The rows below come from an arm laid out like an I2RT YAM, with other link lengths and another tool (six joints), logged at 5 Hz.
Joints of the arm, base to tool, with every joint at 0 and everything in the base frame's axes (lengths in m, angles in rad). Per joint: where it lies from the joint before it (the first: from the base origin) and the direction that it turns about. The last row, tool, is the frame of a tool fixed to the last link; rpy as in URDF.
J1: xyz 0 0 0.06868 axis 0 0 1
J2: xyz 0.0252 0.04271 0.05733 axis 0 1 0
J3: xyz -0.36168 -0.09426 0 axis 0 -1 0
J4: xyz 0.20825 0.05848 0.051 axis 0 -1 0
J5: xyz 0.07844 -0.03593 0.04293 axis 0 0 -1
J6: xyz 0.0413 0 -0.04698 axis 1 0 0
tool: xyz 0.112 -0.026 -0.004 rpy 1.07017 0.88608 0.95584
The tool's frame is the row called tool.
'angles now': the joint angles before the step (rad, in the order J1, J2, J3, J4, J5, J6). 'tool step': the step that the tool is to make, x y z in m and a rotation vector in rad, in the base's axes. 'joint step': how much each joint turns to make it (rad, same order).
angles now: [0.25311, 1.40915, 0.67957, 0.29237, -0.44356, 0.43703]
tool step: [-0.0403, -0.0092, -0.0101, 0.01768, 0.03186, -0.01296]
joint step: [0.00485, -0.11511, -0.10469, -0.02245, 0.00530, 0.03358]
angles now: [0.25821, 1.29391, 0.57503, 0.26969, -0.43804, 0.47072]
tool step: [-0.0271, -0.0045, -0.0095, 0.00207, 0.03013, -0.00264]
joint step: [0.01329, -0.07762, -0.05771, -0.04109, 0.00989, 0.01755]
